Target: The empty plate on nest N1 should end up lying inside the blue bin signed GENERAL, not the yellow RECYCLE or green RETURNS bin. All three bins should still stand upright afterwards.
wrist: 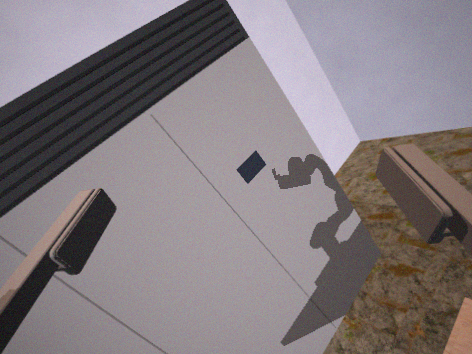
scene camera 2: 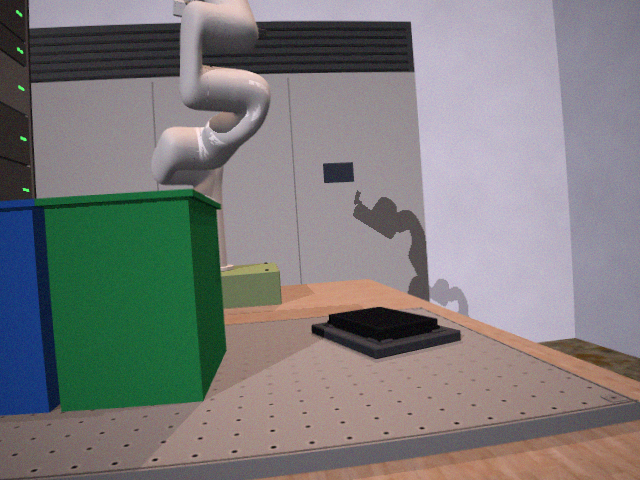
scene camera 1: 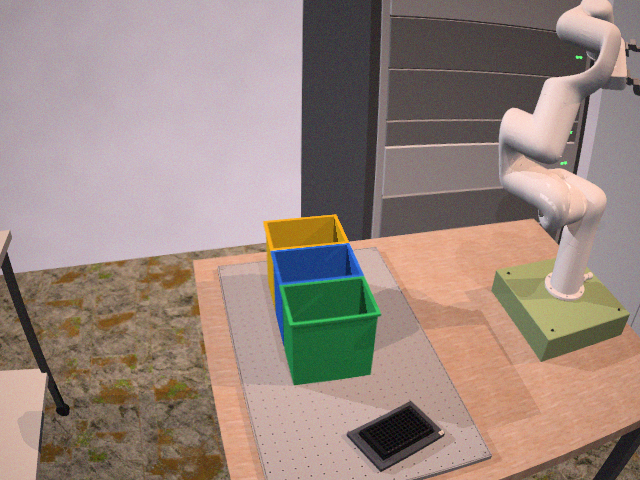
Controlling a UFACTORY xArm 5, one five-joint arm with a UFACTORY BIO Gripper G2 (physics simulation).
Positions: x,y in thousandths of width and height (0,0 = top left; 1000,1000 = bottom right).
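Scene:
Green bin (scene camera 1: 515,680), 114 cm from the lens. Black plate (scene camera 1: 626,897), 114 cm from the lens.

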